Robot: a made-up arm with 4 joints. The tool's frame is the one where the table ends. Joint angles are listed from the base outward.
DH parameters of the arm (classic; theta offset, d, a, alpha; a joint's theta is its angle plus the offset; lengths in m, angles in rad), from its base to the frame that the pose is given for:
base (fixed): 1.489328 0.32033 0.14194 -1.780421
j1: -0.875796 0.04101 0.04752 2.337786
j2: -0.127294 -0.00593 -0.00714 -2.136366
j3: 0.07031 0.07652 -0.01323 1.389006
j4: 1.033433 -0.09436 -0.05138 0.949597
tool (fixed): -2.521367 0.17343 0 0
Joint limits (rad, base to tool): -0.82..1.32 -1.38..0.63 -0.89..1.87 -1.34..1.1
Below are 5 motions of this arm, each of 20 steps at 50 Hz.
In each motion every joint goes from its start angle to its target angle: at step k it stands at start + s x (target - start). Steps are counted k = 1, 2, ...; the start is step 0. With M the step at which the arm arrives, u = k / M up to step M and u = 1 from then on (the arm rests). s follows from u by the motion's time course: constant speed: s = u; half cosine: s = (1 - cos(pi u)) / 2; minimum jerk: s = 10 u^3 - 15 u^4 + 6 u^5.
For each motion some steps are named. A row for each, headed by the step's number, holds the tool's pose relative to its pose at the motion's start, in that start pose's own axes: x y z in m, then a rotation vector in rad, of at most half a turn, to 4 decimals.
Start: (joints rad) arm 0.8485 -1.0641 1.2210 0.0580
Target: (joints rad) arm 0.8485 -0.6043 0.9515 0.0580
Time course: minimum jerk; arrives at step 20
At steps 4, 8, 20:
4: -0.0019 -0.0025 0.0014 0.0280 -0.0245 -0.0036
8: -0.0112 -0.0138 0.0063 0.1522 -0.1363 -0.0163
20: -0.0394 -0.0431 0.0065 0.4651 -0.4463 -0.0226

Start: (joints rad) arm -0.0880 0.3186 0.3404 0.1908
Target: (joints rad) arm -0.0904 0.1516 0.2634 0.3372
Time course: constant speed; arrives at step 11
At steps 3, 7, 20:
3: -0.0003 0.0031 0.0016 -0.0098 0.0093 0.0124
7: -0.0005 0.0072 0.0038 -0.0220 0.0213 0.0284
20: -0.0007 0.0112 0.0061 -0.0333 0.0329 0.0437

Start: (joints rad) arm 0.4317 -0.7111 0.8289 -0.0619
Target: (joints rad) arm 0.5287 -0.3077 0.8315 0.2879
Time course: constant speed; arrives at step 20
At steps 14, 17, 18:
14: -0.0439 0.0205 0.0095 -0.0471 -0.3879 0.0990
17: -0.0537 0.0248 0.0088 -0.0632 -0.4722 0.1157
18: -0.0570 0.0263 0.0083 -0.0690 -0.5003 0.1210

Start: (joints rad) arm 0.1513 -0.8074 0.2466 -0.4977
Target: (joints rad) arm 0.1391 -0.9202 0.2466 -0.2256
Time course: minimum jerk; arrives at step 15
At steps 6, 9, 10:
6: -0.0070 0.0088 0.0025 -0.0506 -0.0351 0.0274
9: -0.0152 0.0190 0.0044 -0.1091 -0.0737 0.0608
10: -0.0177 0.0220 0.0048 -0.1264 -0.0847 0.0710

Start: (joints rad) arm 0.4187 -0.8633 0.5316 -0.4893
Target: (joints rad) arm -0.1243 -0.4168 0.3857 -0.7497
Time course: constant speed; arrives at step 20
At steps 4, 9, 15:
4: 0.0037 -0.0085 -0.0006 0.1063 -0.0178 0.1488
9: 0.0112 -0.0165 -0.0026 0.2366 -0.0234 0.3416
15: 0.0232 -0.0212 -0.0059 0.3859 -0.0076 0.5822

